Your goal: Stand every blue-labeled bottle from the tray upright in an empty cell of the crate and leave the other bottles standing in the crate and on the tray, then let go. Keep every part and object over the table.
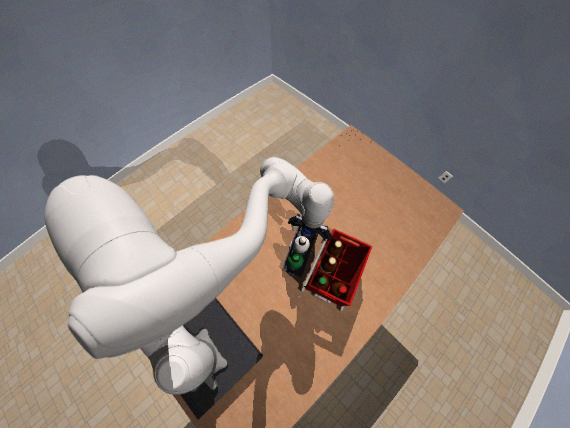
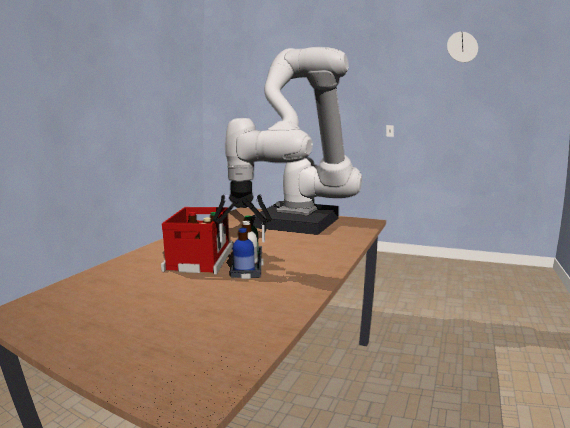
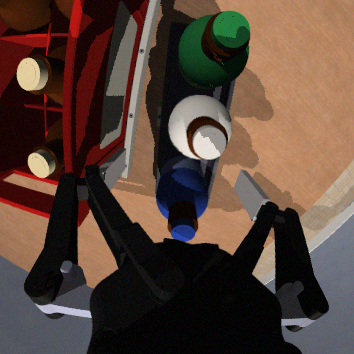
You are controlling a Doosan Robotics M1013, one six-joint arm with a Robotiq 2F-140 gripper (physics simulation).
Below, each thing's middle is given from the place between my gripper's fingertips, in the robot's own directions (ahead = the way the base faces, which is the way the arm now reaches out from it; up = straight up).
I see the blue-labeled bottle (image 2: 243,248) 4 cm ahead of my hand, 3 cm to the left of it and 2 cm below it. Also, from my hand: white bottle (image 3: 199,126): 5 cm behind, 1 cm to the right, 2 cm below.
